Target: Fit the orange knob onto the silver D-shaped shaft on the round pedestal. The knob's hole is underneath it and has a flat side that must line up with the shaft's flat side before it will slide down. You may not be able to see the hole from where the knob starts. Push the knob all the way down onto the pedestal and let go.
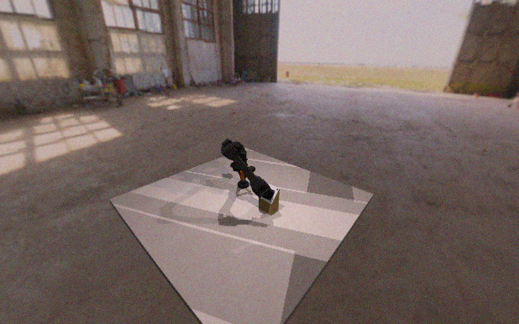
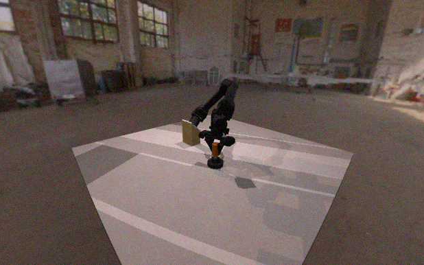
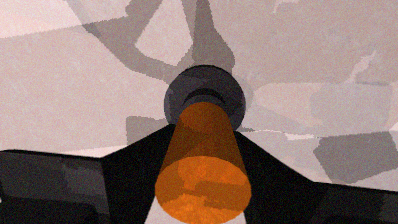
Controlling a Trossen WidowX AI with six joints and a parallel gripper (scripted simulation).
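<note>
Now: gripper tip 30 mm below the orange knob. Also, from my gripper tip: dark round pedestal: 40 mm below.
</note>
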